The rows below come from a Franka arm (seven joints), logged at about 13 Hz.
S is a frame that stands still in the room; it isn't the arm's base.
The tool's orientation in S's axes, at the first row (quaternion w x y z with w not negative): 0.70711, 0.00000, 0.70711, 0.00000
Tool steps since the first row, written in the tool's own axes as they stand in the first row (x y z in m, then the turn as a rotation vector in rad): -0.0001, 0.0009, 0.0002, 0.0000, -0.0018, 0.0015; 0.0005, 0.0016, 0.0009, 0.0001, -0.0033, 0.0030; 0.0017, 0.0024, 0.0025, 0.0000, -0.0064, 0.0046; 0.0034, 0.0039, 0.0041, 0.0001, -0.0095, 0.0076; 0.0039, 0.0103, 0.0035, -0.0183, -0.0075, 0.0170; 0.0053, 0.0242, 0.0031, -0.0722, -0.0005, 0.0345; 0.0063, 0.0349, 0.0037, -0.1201, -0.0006, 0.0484; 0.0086, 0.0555, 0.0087, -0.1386, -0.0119, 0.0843
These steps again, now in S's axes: 0.0002, 0.0009, 0.0001, 0.0015, -0.0018, 0.0000; 0.0009, 0.0016, -0.0005, 0.0030, -0.0033, -0.0001; 0.0025, 0.0024, -0.0017, 0.0046, -0.0064, 0.0000; 0.0041, 0.0039, -0.0034, 0.0076, -0.0095, -0.0001; 0.0035, 0.0103, -0.0039, 0.0170, -0.0075, 0.0183; 0.0031, 0.0242, -0.0053, 0.0345, -0.0005, 0.0722; 0.0037, 0.0349, -0.0063, 0.0484, -0.0006, 0.1201; 0.0087, 0.0555, -0.0086, 0.0843, -0.0119, 0.1386
